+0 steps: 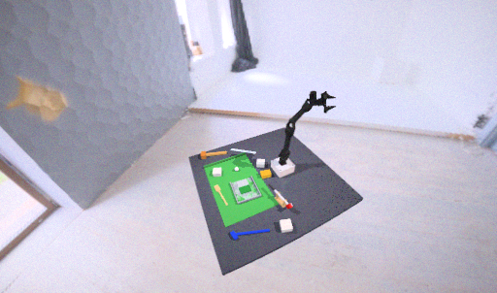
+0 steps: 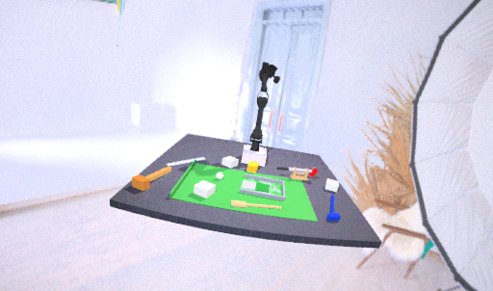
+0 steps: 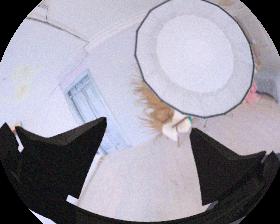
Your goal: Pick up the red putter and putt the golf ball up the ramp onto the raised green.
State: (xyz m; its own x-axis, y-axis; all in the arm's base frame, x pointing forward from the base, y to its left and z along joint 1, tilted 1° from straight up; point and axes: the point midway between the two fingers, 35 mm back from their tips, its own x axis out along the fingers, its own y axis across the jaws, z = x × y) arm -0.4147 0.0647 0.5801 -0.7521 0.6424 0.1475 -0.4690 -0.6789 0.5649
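Now: gripper tip 630 mm short of the red putter, 230 mm to the right of it and 620 mm above it. The rest, counted from my gripper tip: wooden stand: 630 mm ahead, 250 mm to the left, 650 mm below; then yellow cube: 620 mm ahead, 80 mm to the right, 660 mm below; then white stick: 690 mm ahead, 520 mm to the right, 680 mm below.
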